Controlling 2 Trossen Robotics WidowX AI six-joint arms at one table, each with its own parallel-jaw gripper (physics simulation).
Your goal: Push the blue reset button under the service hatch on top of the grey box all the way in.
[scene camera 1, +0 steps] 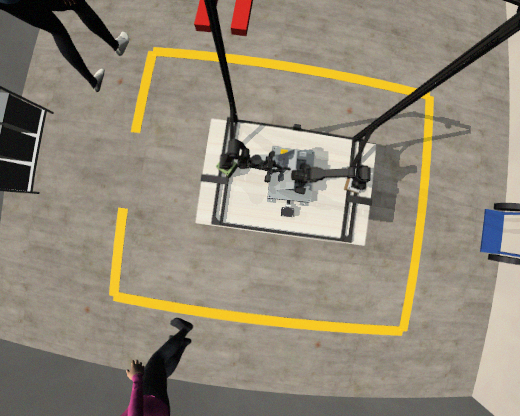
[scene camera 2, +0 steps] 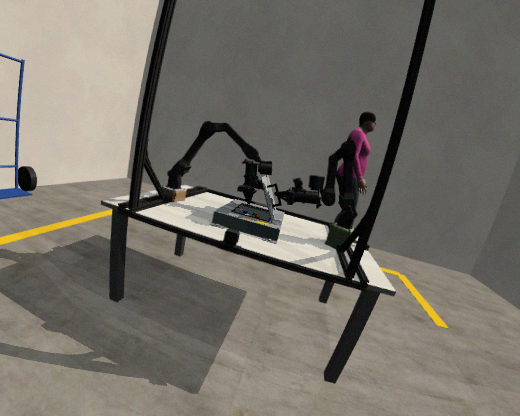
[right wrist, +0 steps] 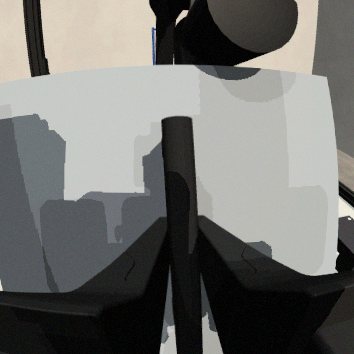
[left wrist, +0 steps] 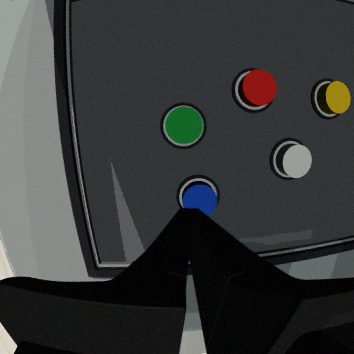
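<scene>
The blue button [left wrist: 200, 197] [scene camera 2: 245, 211] sits in a ringed hole on the dark panel of the grey box [scene camera 2: 240, 223] [scene camera 1: 273, 196]. Its cap looks raised and off-centre in its ring in the left wrist view; its lower edge is hidden by fingertips. My left gripper [left wrist: 187, 216] [scene camera 2: 248, 200] is shut and empty, pointing down at the button's near edge; contact cannot be told. The light grey service hatch [right wrist: 240, 145] [scene camera 2: 268, 192] stands open, steeply tilted. My right gripper [right wrist: 180, 224] [scene camera 2: 277, 195] is shut on its black bar handle [right wrist: 180, 145].
Green [left wrist: 184, 125], red [left wrist: 259, 87], white [left wrist: 297, 161] and yellow [left wrist: 338, 97] buttons share the panel [left wrist: 130, 60]. The raised hatch stands between the two grippers. The box is on a white table [scene camera 1: 250, 220] with a black frame around it.
</scene>
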